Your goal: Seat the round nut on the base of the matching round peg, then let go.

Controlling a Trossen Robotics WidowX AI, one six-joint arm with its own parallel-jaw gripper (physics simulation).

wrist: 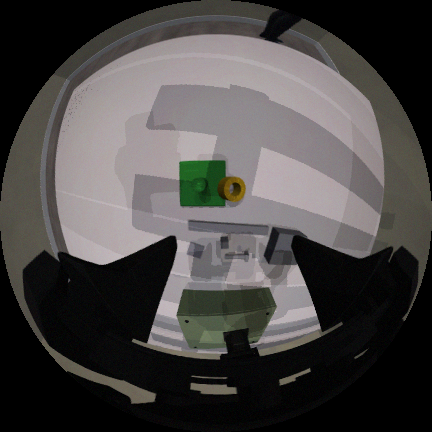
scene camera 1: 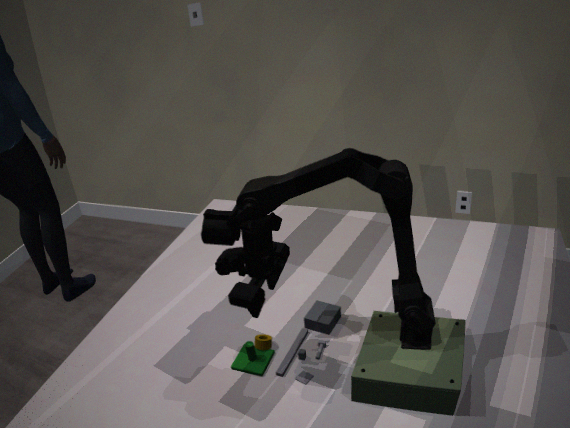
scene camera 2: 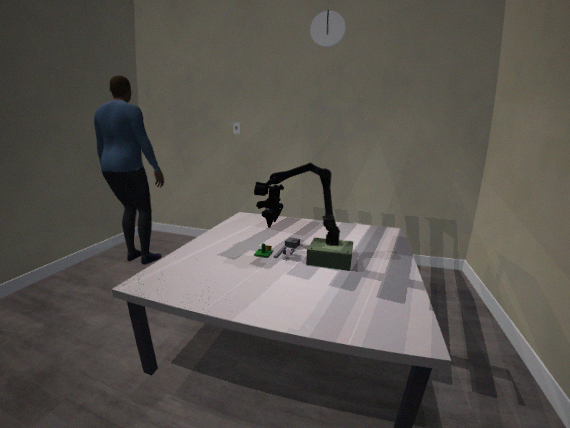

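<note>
The round nut, a yellow ring (scene camera 1: pixel 263 346) (scene camera 2: pixel 268 248) (wrist: pixel 223 189), lies flat at an edge of the green square base (scene camera 1: pixel 257 368) (scene camera 2: pixel 260 254) (wrist: pixel 190 170). In the wrist view it overlaps the base's right edge; whether it rests partly on the base I cannot tell. The round green peg (scene camera 1: pixel 251 351) (scene camera 2: pixel 263 247) (wrist: pixel 199 184) stands upright on the base, beside the nut and outside its hole. My gripper (scene camera 1: pixel 264 302) (scene camera 2: pixel 272 224) (wrist: pixel 236 242) is open and empty, pointing down, well above the table. In the wrist view the nut shows ahead of the gap between the fingertips.
A grey bar (scene camera 1: pixel 292 352) (wrist: pixel 227 227) lies between the base and small grey pieces: a cube (scene camera 1: pixel 302 354), a bolt (scene camera 1: pixel 320 350) and a flat plate (scene camera 1: pixel 304 377). A grey box (scene camera 1: pixel 321 317) stands behind them. The arm stands on a green block (scene camera 1: pixel 382 387). A person stands beyond the table.
</note>
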